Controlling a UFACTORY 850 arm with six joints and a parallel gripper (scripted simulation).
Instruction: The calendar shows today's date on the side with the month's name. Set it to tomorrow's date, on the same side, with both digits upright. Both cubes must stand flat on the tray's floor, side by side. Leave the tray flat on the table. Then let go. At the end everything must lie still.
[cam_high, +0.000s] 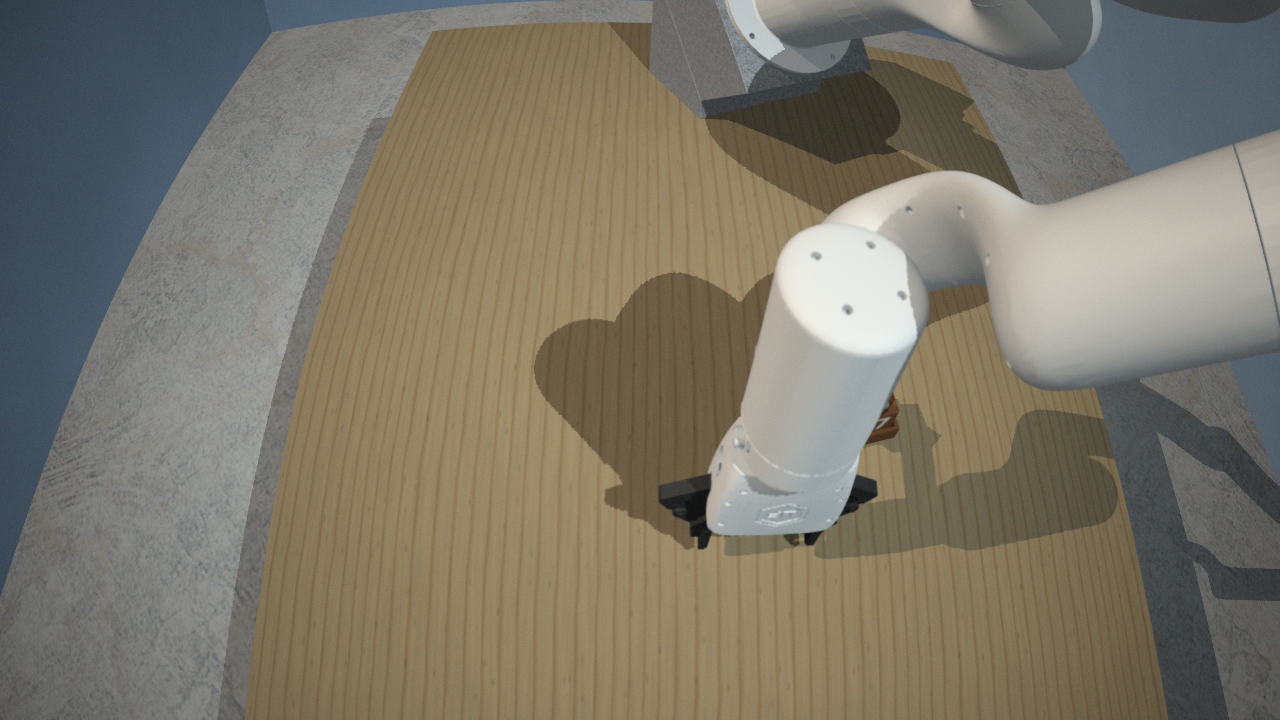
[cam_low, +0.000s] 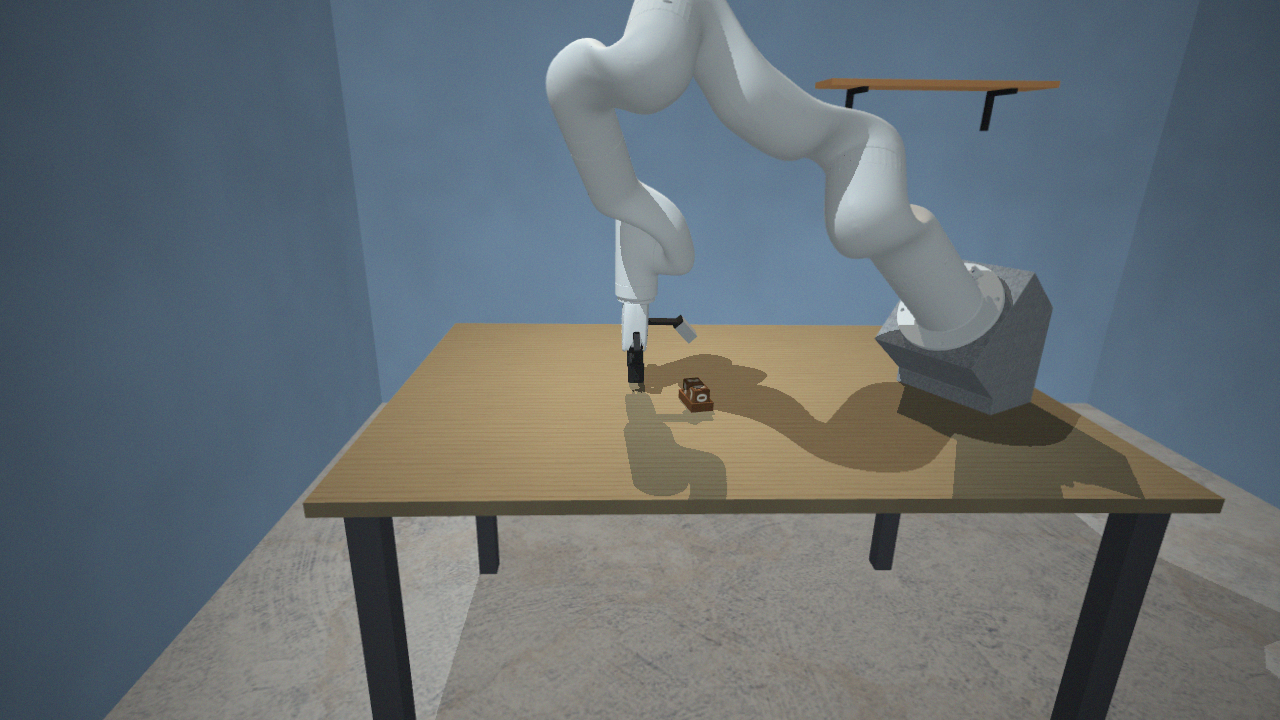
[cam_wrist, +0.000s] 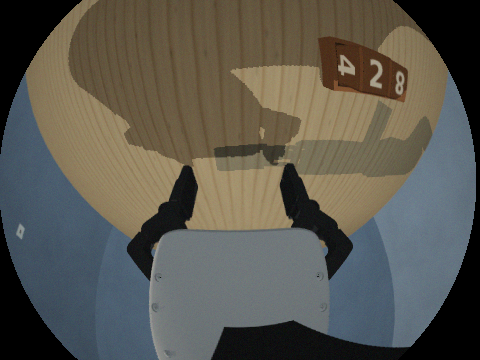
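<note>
The brown tray lies 120 mm behind my hand, 100 mm to the left of it and 20 mm below it.
</note>
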